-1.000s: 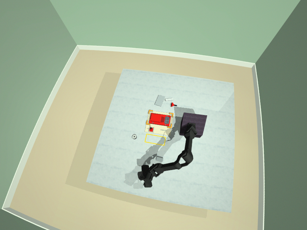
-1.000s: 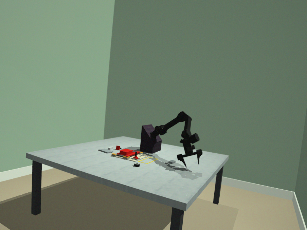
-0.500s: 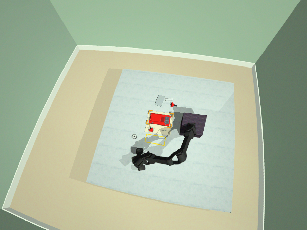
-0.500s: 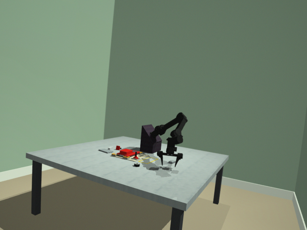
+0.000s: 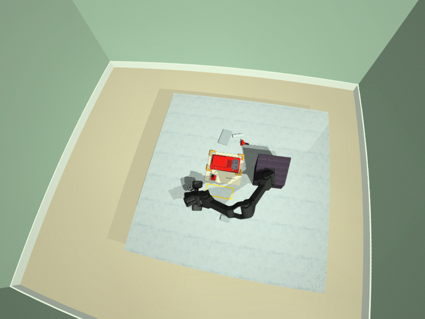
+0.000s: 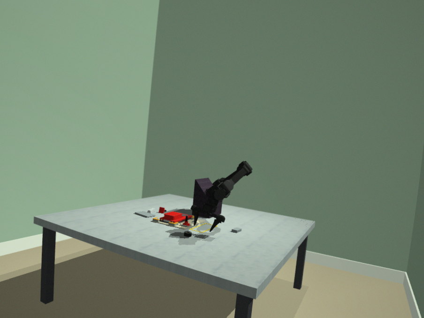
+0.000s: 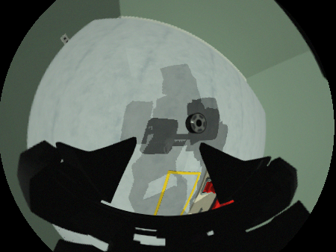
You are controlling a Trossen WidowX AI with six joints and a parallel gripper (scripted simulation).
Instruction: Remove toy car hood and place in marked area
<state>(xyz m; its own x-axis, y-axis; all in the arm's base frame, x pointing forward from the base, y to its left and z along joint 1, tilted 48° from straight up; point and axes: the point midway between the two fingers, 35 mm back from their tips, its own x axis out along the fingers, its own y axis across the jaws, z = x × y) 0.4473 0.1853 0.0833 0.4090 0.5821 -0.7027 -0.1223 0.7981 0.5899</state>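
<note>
Right now my gripper tip is 130 mm past the hood and 260 mm to the left of it.
</note>
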